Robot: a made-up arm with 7 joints. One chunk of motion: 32 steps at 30 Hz.
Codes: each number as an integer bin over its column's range. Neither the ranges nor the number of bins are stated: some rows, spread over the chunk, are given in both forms.
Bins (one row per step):
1: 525 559 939 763 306 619
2: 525 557 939 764 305 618
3: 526 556 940 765 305 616
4: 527 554 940 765 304 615
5: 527 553 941 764 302 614
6: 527 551 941 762 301 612
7: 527 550 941 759 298 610
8: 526 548 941 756 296 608
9: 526 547 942 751 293 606
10: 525 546 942 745 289 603
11: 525 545 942 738 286 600
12: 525 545 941 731 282 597
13: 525 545 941 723 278 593
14: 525 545 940 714 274 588
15: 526 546 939 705 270 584
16: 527 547 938 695 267 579
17: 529 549 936 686 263 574
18: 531 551 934 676 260 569
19: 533 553 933 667 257 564
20: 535 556 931 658 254 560
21: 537 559 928 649 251 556
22: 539 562 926 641 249 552
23: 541 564 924 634 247 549
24: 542 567 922 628 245 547
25: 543 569 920 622 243 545
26: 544 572 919 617 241 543
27: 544 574 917 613 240 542
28: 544 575 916 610 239 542
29: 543 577 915 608 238 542
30: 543 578 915 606 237 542
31: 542 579 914 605 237 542
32: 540 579 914 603 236 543
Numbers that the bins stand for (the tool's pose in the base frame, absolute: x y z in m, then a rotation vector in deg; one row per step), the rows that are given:
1: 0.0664 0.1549 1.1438 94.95 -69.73 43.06
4: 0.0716 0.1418 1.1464 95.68 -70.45 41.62
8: 0.0690 0.1262 1.1490 92.43 -73.33 39.10
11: 0.0664 0.1184 1.1517 85.95 -76.94 36.22
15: 0.0690 0.1210 1.1438 74.05 -82.70 30.45
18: 0.0820 0.1340 1.1308 63.60 -86.31 25.05
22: 0.1028 0.1627 1.1100 50.99 -90.27 18.92
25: 0.1132 0.1809 1.0944 44.14 -92.43 16.40
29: 0.1132 0.2017 1.0814 39.10 -94.23 15.32
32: 0.1054 0.2069 1.0788 37.30 -94.95 15.68
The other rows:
2: 0.0664 0.1496 1.1438 95.32 -70.09 42.70
3: 0.0690 0.1470 1.1464 95.68 -70.09 41.98
5: 0.0716 0.1392 1.1490 95.32 -71.17 41.26
6: 0.0716 0.1340 1.1490 94.59 -71.53 40.54
7: 0.0716 0.1314 1.1490 93.51 -72.61 39.82
9: 0.0690 0.1236 1.1517 90.63 -74.41 38.38
10: 0.0664 0.1210 1.1517 88.47 -75.86 37.30
12: 0.0664 0.1184 1.1490 83.42 -78.38 35.14
13: 0.0664 0.1184 1.1490 80.54 -79.82 33.69
14: 0.0664 0.1184 1.1464 77.30 -81.26 31.89
16: 0.0716 0.1236 1.1412 70.45 -83.78 28.65
17: 0.0768 0.1288 1.1360 67.21 -85.23 26.85
19: 0.0872 0.1392 1.1282 60.36 -87.39 23.24
20: 0.0924 0.1470 1.1230 57.12 -88.47 21.80
21: 0.0976 0.1549 1.1152 53.87 -89.55 20.36
23: 0.1080 0.1679 1.1048 48.47 -90.99 17.84
24: 0.1106 0.1757 1.0996 46.31 -91.71 17.12
26: 0.1158 0.1887 1.0918 42.34 -93.15 15.68
27: 0.1158 0.1939 1.0866 40.90 -93.51 15.32
28: 0.1158 0.1965 1.0840 39.82 -93.87 15.32
30: 0.1132 0.2043 1.0814 38.38 -94.59 15.32
31: 0.1106 0.2069 1.0788 38.02 -94.59 15.32

